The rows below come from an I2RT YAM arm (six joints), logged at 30 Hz.
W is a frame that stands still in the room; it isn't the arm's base.
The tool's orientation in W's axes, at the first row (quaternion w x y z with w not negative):
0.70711, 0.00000, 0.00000, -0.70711
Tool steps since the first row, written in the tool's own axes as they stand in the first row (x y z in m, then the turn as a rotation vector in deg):
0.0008, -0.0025, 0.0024, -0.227, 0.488, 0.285
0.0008, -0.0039, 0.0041, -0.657, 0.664, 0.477
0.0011, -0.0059, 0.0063, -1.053, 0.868, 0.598
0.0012, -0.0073, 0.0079, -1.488, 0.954, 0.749
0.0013, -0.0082, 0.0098, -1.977, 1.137, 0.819
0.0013, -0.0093, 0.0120, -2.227, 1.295, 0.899
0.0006, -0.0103, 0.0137, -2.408, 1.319, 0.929
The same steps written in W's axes. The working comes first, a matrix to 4 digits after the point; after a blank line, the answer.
The tool's axes in the first row as the columns of a matrix, in W's axes (used below as rounded here):
0.0000, 1.0000, 0.0000
-1.0000, 0.0000, 0.0000
0.0000, 0.0000, 1.0000

-0.0025, -0.0008, 0.0024, 0.488, 0.227, 0.285
-0.0039, -0.0008, 0.0041, 0.664, 0.657, 0.477
-0.0059, -0.0011, 0.0063, 0.868, 1.053, 0.598
-0.0073, -0.0012, 0.0079, 0.954, 1.488, 0.749
-0.0082, -0.0013, 0.0098, 1.137, 1.977, 0.819
-0.0093, -0.0013, 0.0120, 1.295, 2.227, 0.899
-0.0103, -0.0006, 0.0137, 1.319, 2.408, 0.929

